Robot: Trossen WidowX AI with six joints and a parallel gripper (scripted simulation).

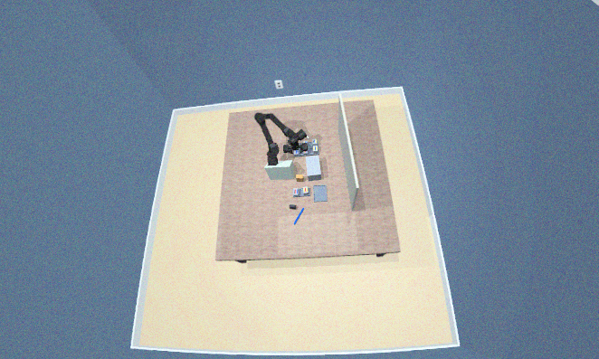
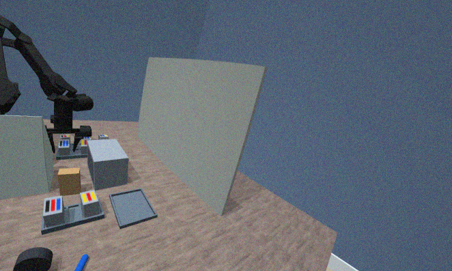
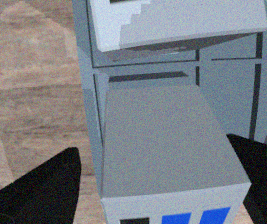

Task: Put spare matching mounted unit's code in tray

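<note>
Right now my gripper tip is 30 mm below the grey spare block. Also, from my gripper tip: holder: 70 mm ahead, 330 mm to the right, 10 mm below; then flat grey tray: 210 mm ahead, 330 mm to the right, 10 mm below; then grey panel: 390 mm ahead, 100 mm to the right, 210 mm above.
</note>
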